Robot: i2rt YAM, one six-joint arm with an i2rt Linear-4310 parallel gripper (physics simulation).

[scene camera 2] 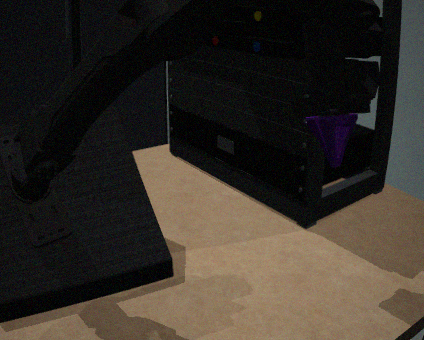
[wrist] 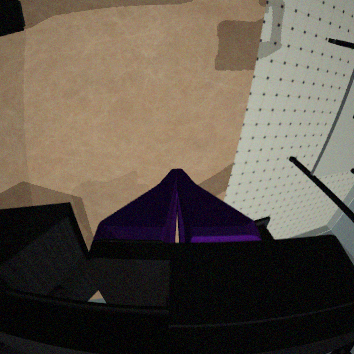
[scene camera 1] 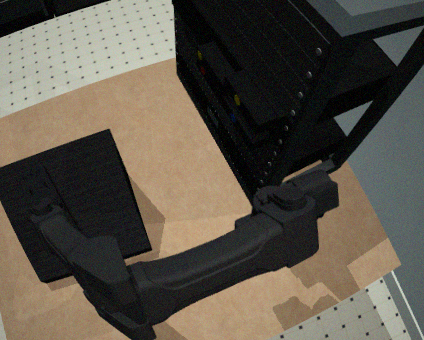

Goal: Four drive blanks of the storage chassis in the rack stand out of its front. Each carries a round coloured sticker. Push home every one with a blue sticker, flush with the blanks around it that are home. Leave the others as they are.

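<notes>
The dark rack [scene camera 1: 375, 105] [scene camera 2: 312, 190] holds the storage chassis. Stickers show on its front: a blue sticker [scene camera 1: 233, 118] [scene camera 2: 256, 46], a yellow sticker [scene camera 1: 237, 100] [scene camera 2: 257, 15] just above it, a red sticker [scene camera 1: 202, 70] [scene camera 2: 215, 40] and another yellow sticker [scene camera 1: 200, 55] farther along. In scene camera 1 the blank with the nearer yellow sticker stands out clearly; the blue one's depth is hard to read. My gripper [scene camera 2: 336, 162] [wrist: 176, 176] is shut and empty, its purple fingers together and pointing down beside the rack's open right side, apart from the blanks. The arm hides its fingers in scene camera 1.
My arm [scene camera 1: 210, 255] [scene camera 2: 90, 100] reaches from the black base board [scene camera 1: 100, 165] [scene camera 2: 125, 220] across the tan table top [scene camera 1: 150, 110] [scene camera 2: 240, 260] [wrist: 125, 100]. The rack's uprights and lower side rail stand close to the gripper. A white dotted surface [scene camera 1: 125, 30] [wrist: 250, 165] lies past the table edge.
</notes>
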